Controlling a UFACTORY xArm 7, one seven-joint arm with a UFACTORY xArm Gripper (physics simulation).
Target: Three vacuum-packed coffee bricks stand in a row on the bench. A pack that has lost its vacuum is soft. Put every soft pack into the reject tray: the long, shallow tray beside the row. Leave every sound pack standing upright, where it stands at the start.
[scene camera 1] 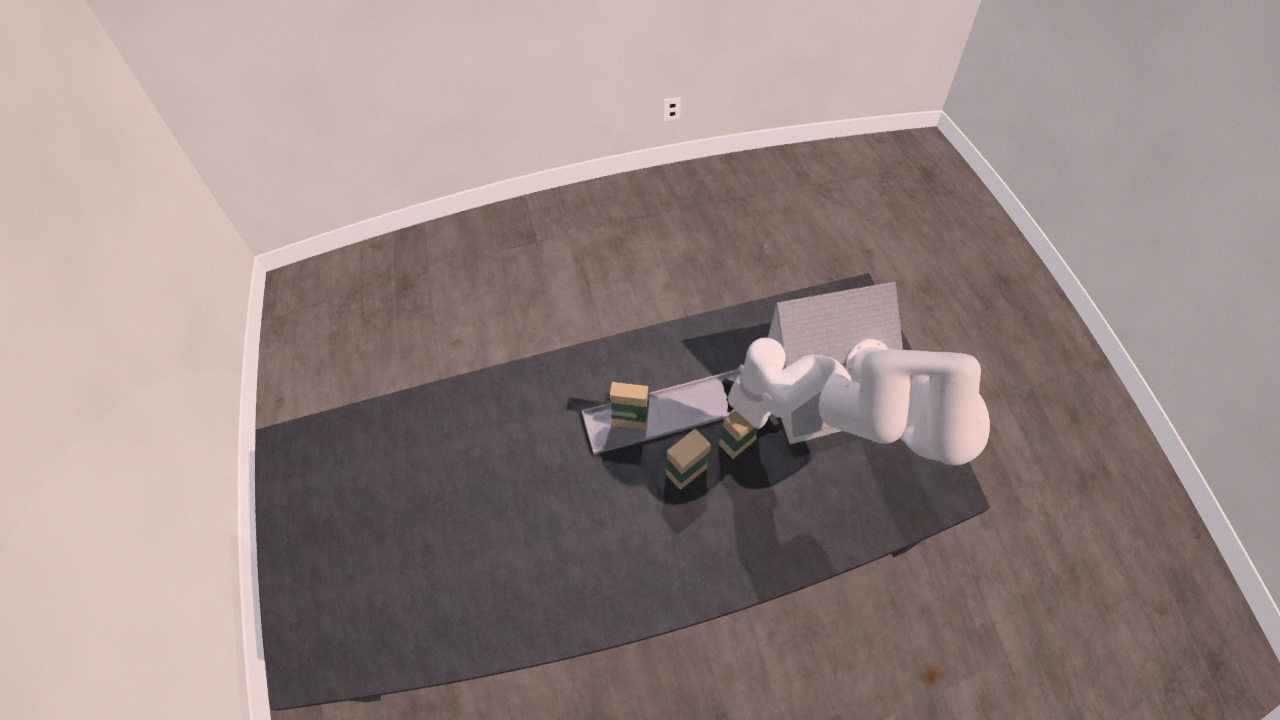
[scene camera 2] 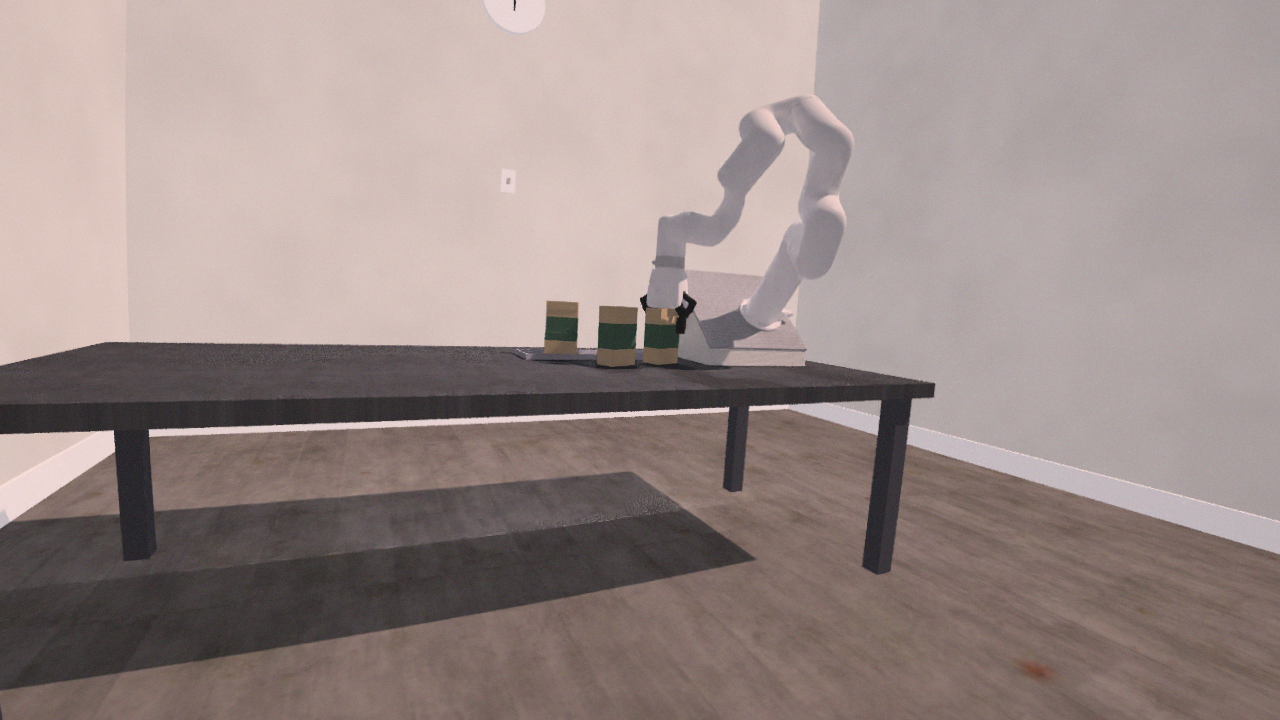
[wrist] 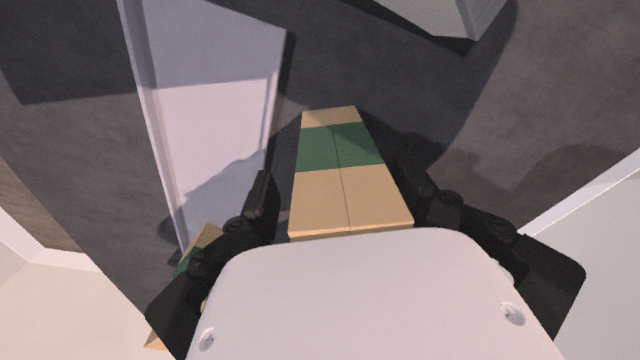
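Seen in the pictures: gripper, fingertip midpoint: (scene camera 2: 665, 332) (wrist: 332, 176); arm's base, link origin: (scene camera 2: 759, 315).
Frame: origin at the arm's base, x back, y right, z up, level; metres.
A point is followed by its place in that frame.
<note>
One tan pack with a green band (scene camera 1: 629, 407) {y 0.032, x -0.570, z -0.043 m} (scene camera 2: 561, 329) {y 0.032, x -0.571, z -0.062 m} stands upright in the left part of the pale, shallow reject tray (scene camera 1: 687, 409) {y 0.043, x -0.430, z -0.131 m} (scene camera 2: 529, 355) {y -0.027, x -0.661, z -0.124 m} (wrist: 215, 115) {y 0.056, x -0.344, z -0.131 m}; in the wrist view it is partly hidden behind a finger. The middle pack (scene camera 1: 687, 460) {y -0.140, x -0.478, z 0.006 m} (scene camera 2: 617, 336) {y -0.147, x -0.480, z -0.063 m} stands upright on the bench beside the tray. The right pack (scene camera 1: 737, 437) {y -0.101, x -0.356, z -0.019 m} (scene camera 2: 661, 342) {y -0.101, x -0.347, z -0.078 m} (wrist: 340, 150) {y -0.046, x -0.295, z -0.052 m} stands upright nearest the arm base. My gripper (scene camera 2: 664, 320) {y -0.052, x -0.317, z -0.055 m} (wrist: 332, 176) {y -0.052, x -0.317, z -0.055 m} is open, low around the right pack's upper part, one finger on each side, with visible gaps in the wrist view.
The dark bench (scene camera 1: 429, 537) {y -0.173, x -1.087, z -0.134 m} (scene camera 2: 358, 380) {y -0.356, x -1.004, z -0.134 m} carries everything. A grey, sloped base block (scene camera 1: 836, 317) {y 0.094, x -0.073, z 0.084 m} (scene camera 2: 733, 295) {y 0.059, x -0.057, z 0.053 m} stands under the arm at the right, close to the right pack and the tray's right end. The middle pack stands close to the right pack.
</note>
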